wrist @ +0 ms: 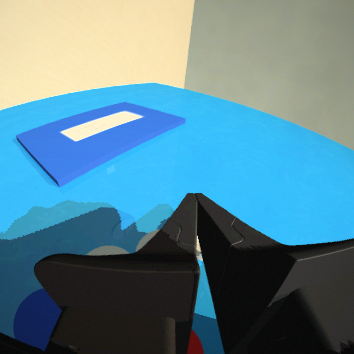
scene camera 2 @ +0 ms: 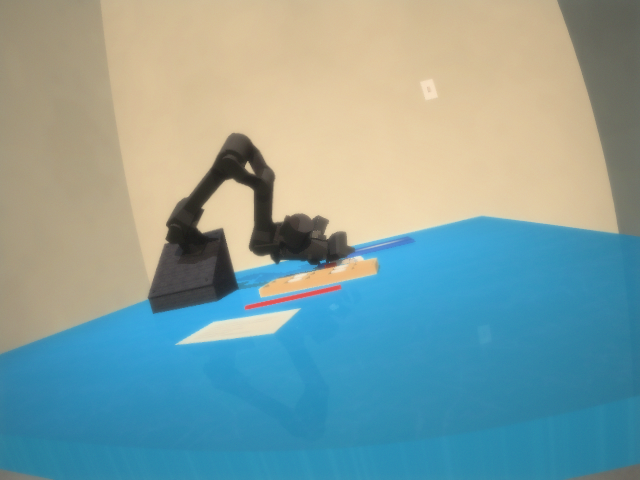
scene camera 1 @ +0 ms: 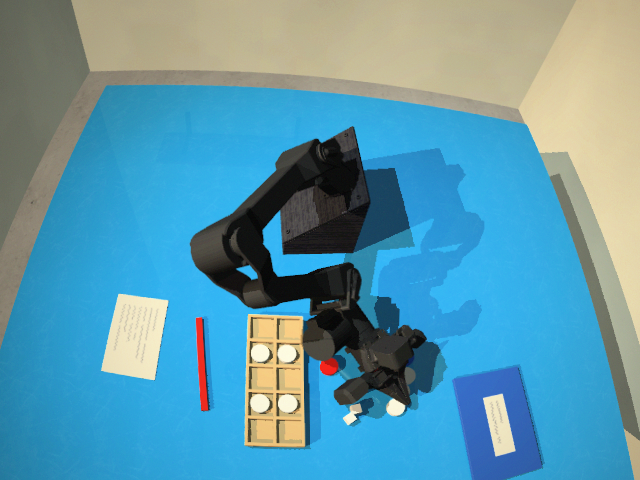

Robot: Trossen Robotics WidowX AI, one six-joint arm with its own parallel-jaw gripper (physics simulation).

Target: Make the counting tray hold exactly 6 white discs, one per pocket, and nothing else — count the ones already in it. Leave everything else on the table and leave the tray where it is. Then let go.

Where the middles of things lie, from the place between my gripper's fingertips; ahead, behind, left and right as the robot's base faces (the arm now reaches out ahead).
Labels:
My gripper is now 100 mm past the blue disc (wrist: 36, 315) and 20 mm above it. From my hand the other things lie so: wooden counting tray (scene camera 1: 273, 378) 30 mm behind, 230 mm to the right, 20 mm below.

